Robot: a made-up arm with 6 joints.
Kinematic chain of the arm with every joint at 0, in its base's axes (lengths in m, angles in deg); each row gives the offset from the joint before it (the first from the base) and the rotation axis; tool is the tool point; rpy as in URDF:
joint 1: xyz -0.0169 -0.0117 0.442 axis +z
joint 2: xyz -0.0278 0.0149 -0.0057 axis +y
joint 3: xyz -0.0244 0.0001 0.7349 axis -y
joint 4: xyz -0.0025 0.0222 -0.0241 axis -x
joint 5: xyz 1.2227 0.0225 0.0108 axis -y
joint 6: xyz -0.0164 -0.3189 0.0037 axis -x
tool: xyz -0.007 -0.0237 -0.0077 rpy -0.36 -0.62 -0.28
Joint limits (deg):
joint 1: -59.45..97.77
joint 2: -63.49..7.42
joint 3: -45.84..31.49
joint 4: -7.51..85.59
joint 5: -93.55..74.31
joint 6: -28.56..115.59
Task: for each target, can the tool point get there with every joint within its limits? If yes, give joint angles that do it. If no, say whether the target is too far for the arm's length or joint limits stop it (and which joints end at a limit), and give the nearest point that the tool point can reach.
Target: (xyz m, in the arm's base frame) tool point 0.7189 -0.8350 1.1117
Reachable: yes | joints -37.67 -4.77 -15.45 33.90 23.18 85.77
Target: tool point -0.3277 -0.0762 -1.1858
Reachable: no: joint limits stop it (at a limit: joint 1, joint 2, joint 3, joint 4, joint 5, joint 6) | nearest point 0.1115 -0.7636 0.1362 | short by 1.553 m
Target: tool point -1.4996 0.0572 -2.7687
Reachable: no: too far | nearest point 0.1558 0.7312 0.1362 | short by 3.411 m
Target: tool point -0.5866 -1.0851 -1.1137
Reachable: no: joint limits stop it (at a limit: joint 1, joint 2, joint 3, joint 4, joint 5, joint 6) | nearest point 0.1115 -0.7636 0.1362 | short by 1.467 m
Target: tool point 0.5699 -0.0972 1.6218
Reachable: yes | joints 7.54 -39.41 -19.10 43.11 -72.19 73.65
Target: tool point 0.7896 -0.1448 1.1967
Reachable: yes | joints 2.48 -29.07 -33.27 45.33 11.79 55.09
